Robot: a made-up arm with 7 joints. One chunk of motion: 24 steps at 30 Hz.
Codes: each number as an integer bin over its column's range. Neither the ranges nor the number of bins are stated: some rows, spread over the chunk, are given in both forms.
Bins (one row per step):
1: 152 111 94 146 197 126 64
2: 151 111 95 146 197 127 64
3: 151 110 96 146 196 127 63
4: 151 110 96 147 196 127 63
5: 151 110 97 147 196 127 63
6: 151 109 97 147 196 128 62
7: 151 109 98 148 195 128 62
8: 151 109 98 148 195 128 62
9: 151 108 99 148 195 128 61
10: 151 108 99 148 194 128 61
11: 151 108 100 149 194 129 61
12: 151 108 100 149 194 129 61
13: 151 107 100 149 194 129 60
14: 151 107 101 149 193 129 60
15: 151 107 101 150 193 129 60
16: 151 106 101 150 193 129 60
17: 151 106 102 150 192 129 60
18: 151 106 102 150 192 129 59
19: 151 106 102 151 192 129 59
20: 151 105 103 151 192 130 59
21: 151 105 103 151 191 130 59
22: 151 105 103 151 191 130 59
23: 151 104 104 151 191 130 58
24: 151 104 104 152 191 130 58
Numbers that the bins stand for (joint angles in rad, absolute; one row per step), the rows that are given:
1: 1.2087 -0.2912 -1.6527 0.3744 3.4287 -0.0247 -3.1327
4: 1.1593 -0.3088 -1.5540 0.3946 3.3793 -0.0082 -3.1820
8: 1.1593 -0.3265 -1.4553 0.4148 3.3300 0.0082 -3.2313
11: 1.1593 -0.3441 -1.3567 0.4351 3.2807 0.0247 -3.2807
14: 1.1593 -0.3618 -1.3073 0.4351 3.2313 0.0247 -3.3300
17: 1.1593 -0.3794 -1.2580 0.4553 3.1820 0.0247 -3.3300
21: 1.1593 -0.3971 -1.2087 0.4755 3.1327 0.0412 -3.3793
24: 1.1593 -0.4147 -1.1593 0.4958 3.1327 0.0412 -3.4287
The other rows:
2: 1.1593 -0.2912 -1.6033 0.3744 3.4287 -0.0082 -3.1327
3: 1.1593 -0.3088 -1.5540 0.3744 3.3793 -0.0082 -3.1820
5: 1.1593 -0.3088 -1.5047 0.3946 3.3793 -0.0082 -3.1820
6: 1.1593 -0.3265 -1.5047 0.3946 3.3793 0.0082 -3.2313
7: 1.1593 -0.3265 -1.4553 0.4148 3.3300 0.0082 -3.2313
9: 1.1593 -0.3441 -1.4060 0.4148 3.3300 0.0082 -3.2807
10: 1.1593 -0.3441 -1.4060 0.4148 3.2807 0.0082 -3.2807
12: 1.1593 -0.3441 -1.3567 0.4351 3.2807 0.0247 -3.2807
13: 1.1593 -0.3618 -1.3567 0.4351 3.2807 0.0247 -3.3300
15: 1.1593 -0.3618 -1.3073 0.4553 3.2313 0.0247 -3.3300
16: 1.1593 -0.3794 -1.3073 0.4553 3.2313 0.0247 -3.3300
18: 1.1593 -0.3794 -1.2580 0.4553 3.1820 0.0247 -3.3793
19: 1.1593 -0.3794 -1.2580 0.4755 3.1820 0.0247 -3.3793
20: 1.1593 -0.3971 -1.2087 0.4755 3.1820 0.0412 -3.3793
22: 1.1593 -0.3971 -1.2087 0.4755 3.1327 0.0412 -3.3793
23: 1.1593 -0.4147 -1.1593 0.4755 3.1327 0.0412 -3.4287

